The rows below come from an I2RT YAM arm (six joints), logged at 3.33 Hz.
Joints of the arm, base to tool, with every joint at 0 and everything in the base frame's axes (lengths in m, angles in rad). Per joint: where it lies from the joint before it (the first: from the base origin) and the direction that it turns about. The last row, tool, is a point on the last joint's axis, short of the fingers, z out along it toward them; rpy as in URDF.
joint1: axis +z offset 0 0 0.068
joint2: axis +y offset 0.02 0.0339 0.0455
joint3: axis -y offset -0.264 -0.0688 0
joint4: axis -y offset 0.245 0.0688 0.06
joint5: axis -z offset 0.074 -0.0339 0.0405
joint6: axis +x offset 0.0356 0 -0.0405
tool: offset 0 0 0 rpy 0 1.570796 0
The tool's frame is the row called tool.
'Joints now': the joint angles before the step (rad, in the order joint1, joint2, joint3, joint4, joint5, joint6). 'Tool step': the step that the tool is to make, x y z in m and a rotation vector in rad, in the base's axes. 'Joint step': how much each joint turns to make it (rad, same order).
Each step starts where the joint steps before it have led.
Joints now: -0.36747 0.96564 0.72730 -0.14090 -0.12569 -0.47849
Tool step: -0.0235 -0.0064 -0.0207 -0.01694 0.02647 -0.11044
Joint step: -0.06097 -0.08943 -0.10723 -0.00055 0.05559 -0.00522
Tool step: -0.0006 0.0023 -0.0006 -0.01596 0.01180 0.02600
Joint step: 0.00742 -0.00596 -0.00195 -0.01007 -0.00954 -0.02518
